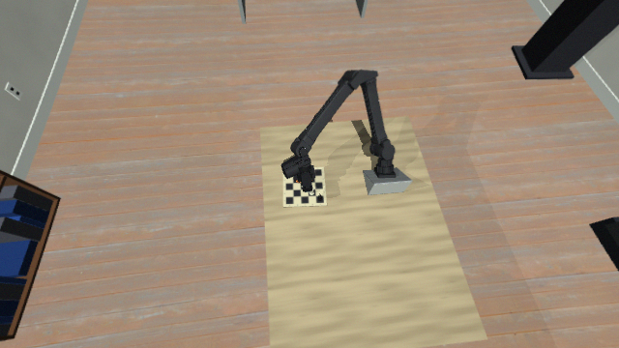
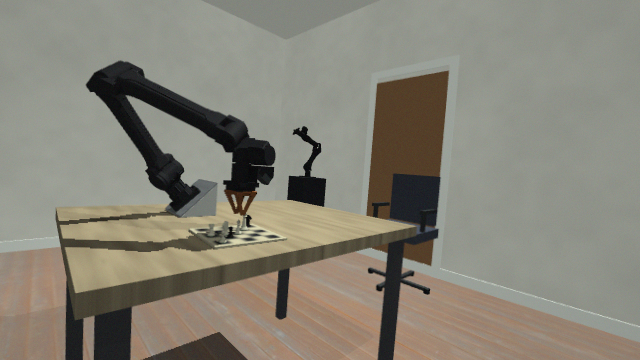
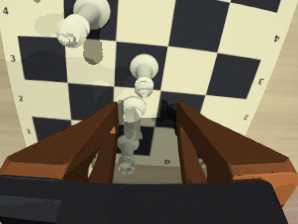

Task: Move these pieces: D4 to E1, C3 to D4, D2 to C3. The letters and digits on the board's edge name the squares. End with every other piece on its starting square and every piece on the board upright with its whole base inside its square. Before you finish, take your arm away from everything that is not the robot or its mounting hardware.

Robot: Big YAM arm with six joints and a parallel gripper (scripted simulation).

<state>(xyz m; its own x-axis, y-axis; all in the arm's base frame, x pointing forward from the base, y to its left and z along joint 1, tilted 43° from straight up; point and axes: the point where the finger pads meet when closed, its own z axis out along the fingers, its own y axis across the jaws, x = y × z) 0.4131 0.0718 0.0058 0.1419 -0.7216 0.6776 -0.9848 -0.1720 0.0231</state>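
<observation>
The small chessboard lies 70 mm below my hand and 10 mm behind it. From my hand the other things lie so: black pawn: 50 mm below, 40 mm to the right, 30 mm ahead.
</observation>
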